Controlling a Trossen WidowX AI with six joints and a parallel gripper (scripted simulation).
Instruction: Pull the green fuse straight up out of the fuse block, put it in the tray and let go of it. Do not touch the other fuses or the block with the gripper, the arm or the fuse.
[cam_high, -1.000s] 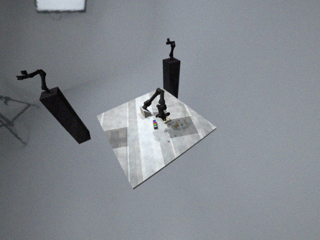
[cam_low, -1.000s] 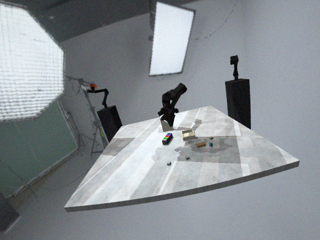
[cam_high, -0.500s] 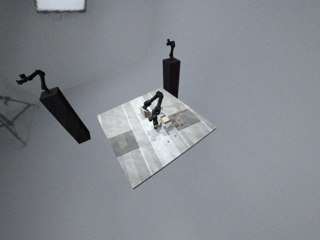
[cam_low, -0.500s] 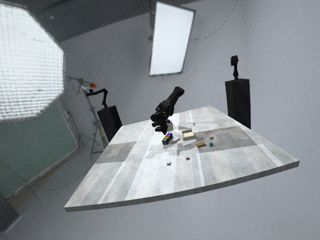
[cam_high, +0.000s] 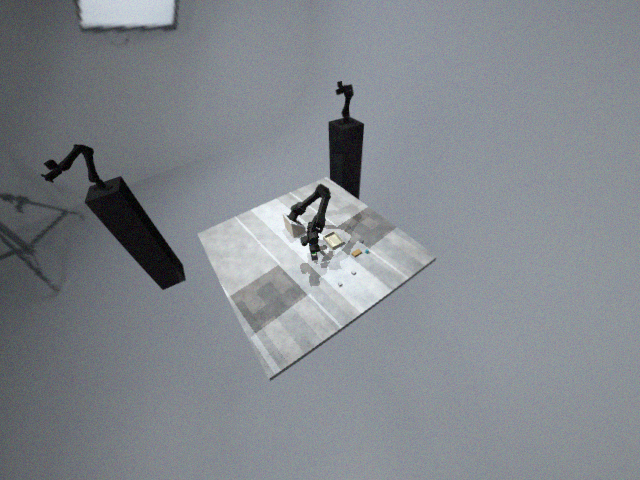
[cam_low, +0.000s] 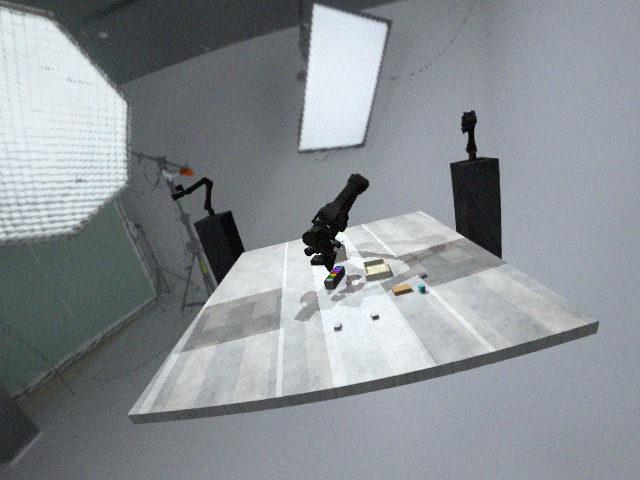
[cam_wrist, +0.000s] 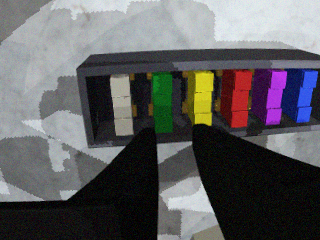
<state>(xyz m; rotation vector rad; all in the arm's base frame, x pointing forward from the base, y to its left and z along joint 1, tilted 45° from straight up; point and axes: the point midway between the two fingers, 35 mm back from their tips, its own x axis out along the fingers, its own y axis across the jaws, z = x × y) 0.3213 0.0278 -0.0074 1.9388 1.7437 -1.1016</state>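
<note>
Now: the green fuse 40 mm below my gripper tip. The rest, counted from my gripper tip: tray 50 mm behind, 180 mm to the left, 60 mm below.
</note>
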